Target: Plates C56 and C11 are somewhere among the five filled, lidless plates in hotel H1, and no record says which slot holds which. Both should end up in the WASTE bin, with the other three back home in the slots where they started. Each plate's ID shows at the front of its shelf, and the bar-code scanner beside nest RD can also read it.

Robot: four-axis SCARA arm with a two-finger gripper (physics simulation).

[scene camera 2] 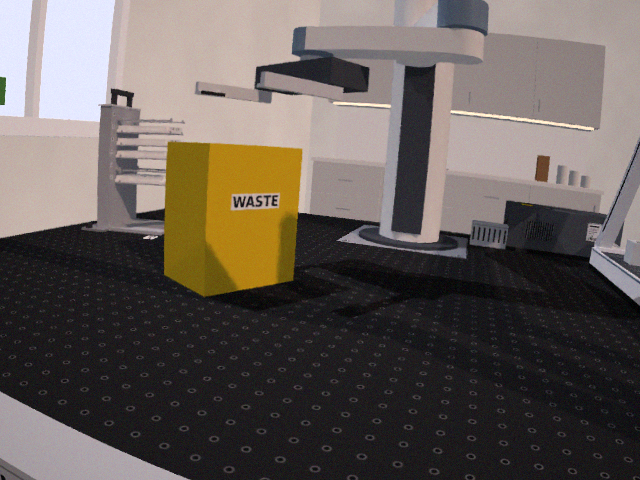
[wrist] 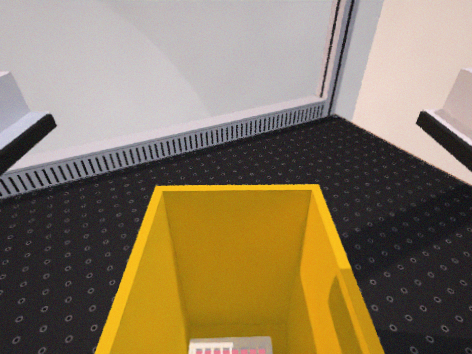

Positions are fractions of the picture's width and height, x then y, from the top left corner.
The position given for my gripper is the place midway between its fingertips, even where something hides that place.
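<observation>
What I can see is my gripper (scene camera 2: 0.35,0.17), and the wrist view shows it as well (wrist: 0.50,0.28).
</observation>
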